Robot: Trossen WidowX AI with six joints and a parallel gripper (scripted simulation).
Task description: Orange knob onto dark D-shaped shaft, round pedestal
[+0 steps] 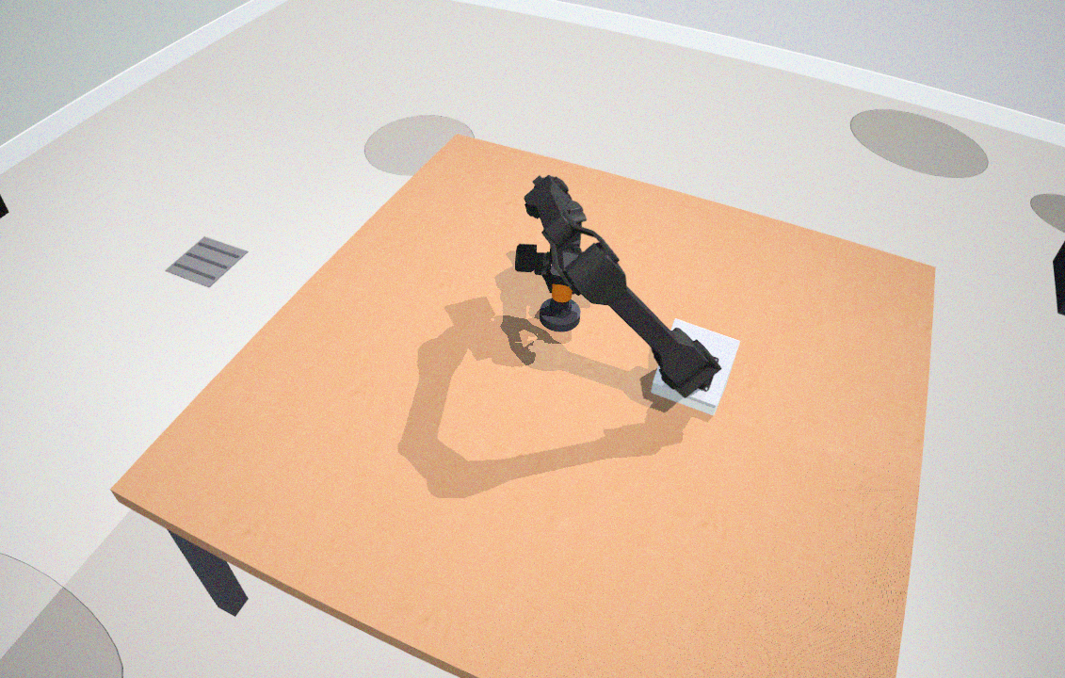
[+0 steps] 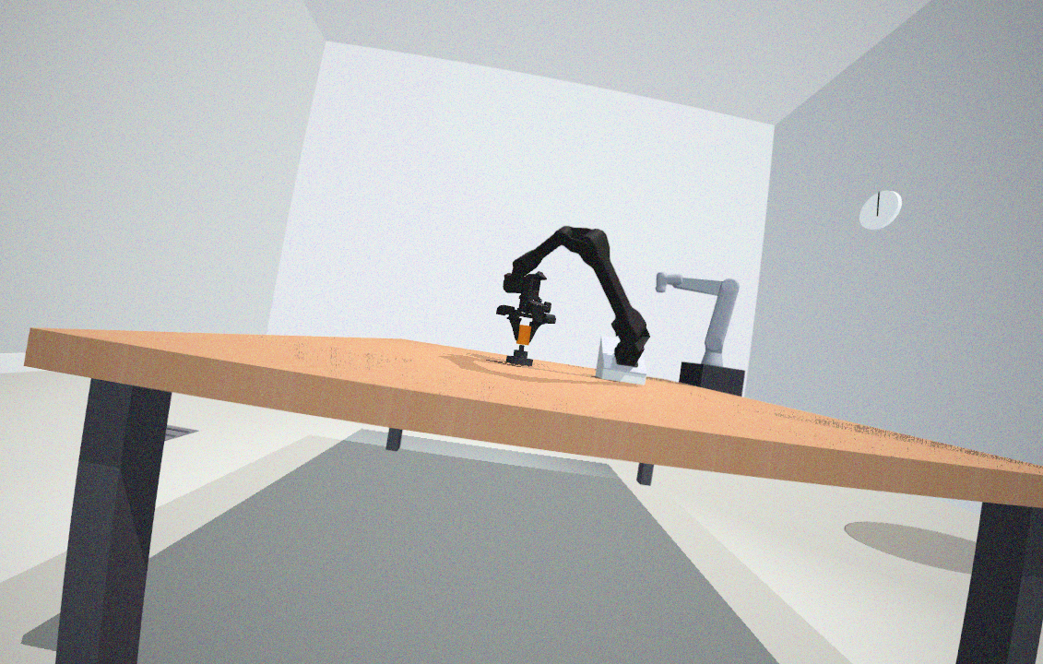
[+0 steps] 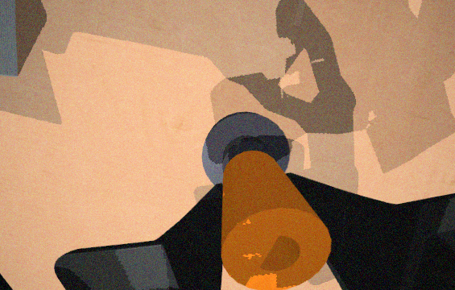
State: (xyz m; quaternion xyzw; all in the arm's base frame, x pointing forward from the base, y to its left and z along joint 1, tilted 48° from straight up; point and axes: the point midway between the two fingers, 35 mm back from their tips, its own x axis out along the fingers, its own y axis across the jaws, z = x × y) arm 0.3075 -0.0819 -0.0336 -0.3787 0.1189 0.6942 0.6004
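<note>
The orange knob is 2 cm above my gripper tip. Round my gripper tip: pedestal 4 cm below.
</note>
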